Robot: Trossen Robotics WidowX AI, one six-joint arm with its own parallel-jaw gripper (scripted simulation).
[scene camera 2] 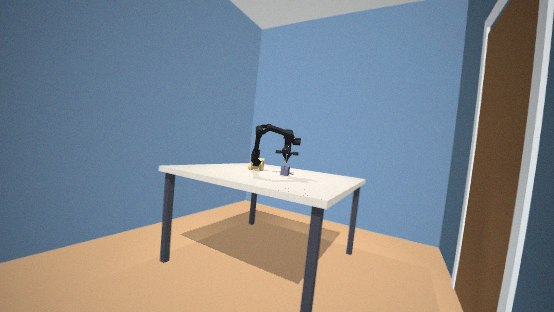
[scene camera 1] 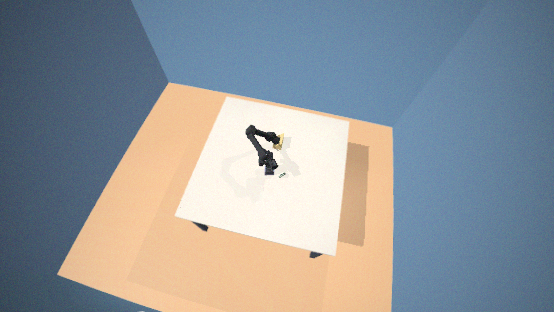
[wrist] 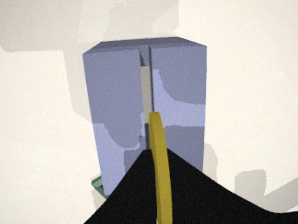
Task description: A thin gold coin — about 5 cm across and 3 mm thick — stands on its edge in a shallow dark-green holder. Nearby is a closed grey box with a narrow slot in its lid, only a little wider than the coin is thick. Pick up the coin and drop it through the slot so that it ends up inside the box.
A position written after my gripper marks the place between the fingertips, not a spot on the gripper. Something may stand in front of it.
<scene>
My gripper [wrist: 155, 158] carries a gold coin.
</scene>
